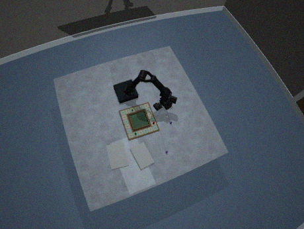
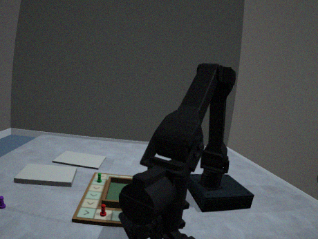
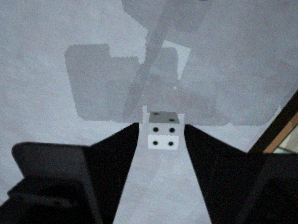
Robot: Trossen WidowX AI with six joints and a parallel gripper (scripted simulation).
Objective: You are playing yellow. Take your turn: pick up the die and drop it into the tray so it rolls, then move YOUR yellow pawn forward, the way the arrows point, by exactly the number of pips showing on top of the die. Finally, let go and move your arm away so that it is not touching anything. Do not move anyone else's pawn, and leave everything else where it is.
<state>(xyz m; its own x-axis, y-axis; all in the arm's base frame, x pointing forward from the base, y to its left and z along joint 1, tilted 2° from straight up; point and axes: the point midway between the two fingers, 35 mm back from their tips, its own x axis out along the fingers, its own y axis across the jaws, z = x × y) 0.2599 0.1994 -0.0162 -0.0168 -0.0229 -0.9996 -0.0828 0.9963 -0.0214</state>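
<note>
The yellow pawn is 110 mm behind my gripper tip, 250 mm to the right of it and 20 mm above it. From my gripper tip the other things lie so: red pawn 100 mm ahead, 160 mm to the right, 20 mm above; then white die right at my gripper tip; then green tray 250 mm to the right.
</note>
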